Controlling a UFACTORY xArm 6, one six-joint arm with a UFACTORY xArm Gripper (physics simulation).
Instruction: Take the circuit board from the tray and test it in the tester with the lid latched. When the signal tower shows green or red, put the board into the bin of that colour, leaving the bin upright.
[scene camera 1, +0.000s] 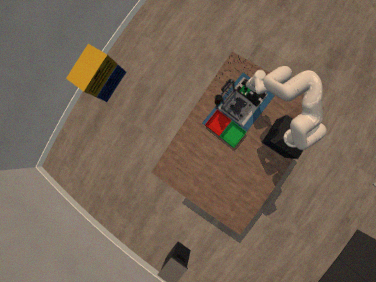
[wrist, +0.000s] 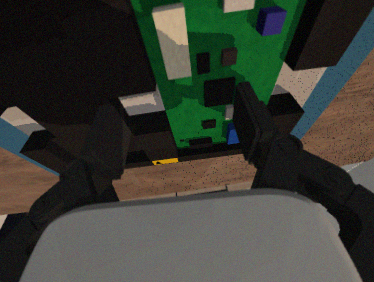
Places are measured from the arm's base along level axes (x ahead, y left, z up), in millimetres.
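Where they show: gripper, fingertip midpoint: (scene camera 1: 249, 90) (wrist: 176, 109).
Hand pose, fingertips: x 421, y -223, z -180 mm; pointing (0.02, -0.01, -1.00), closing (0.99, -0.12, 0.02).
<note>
Each offset is from my fingertips to the top centre of the thing. "spot": to the spot under its first point. Level surfaces: height alone.
The green circuit board @(9 mm up, 29 mm ahead, 2 mm left) (scene camera 1: 244, 91) (wrist: 205, 112) lies in the black tray @(spot: 9 mm up, 77 mm ahead, 29 mm left) (wrist: 320, 37), with white, black and blue parts on its upper face. My gripper (wrist: 176, 109) is open, its two black fingers apart over the board's near end: the right finger overlaps the board in view, the left is beyond its left edge. In the scene view the arm hides the fingers. The grey tester @(spot: 50 mm up, 12 mm ahead, 182 mm left) (scene camera 1: 238, 106) is beside the tray; a dark frame, seemingly its raised lid, stands at its upper left. The red bin @(28 mm up, 86 mm ahead, 368 mm left) (scene camera 1: 218, 123) and green bin @(28 mm up, 62 mm back, 389 mm left) (scene camera 1: 233, 135) stand upright side by side. No lit signal colour can be made out.
A blue mat @(17 mm down) (scene camera 1: 257, 116) (wrist: 320, 92) lies under the tray and tester on the wooden table @(19 mm down) (scene camera 1: 210, 175). A small dark round object @(spot: 239 mm up, 154 mm ahead, 268 mm left) (scene camera 1: 218, 99) is at the tester's left. The arm's black base block (scene camera 1: 276, 139) is at the table's right side.
</note>
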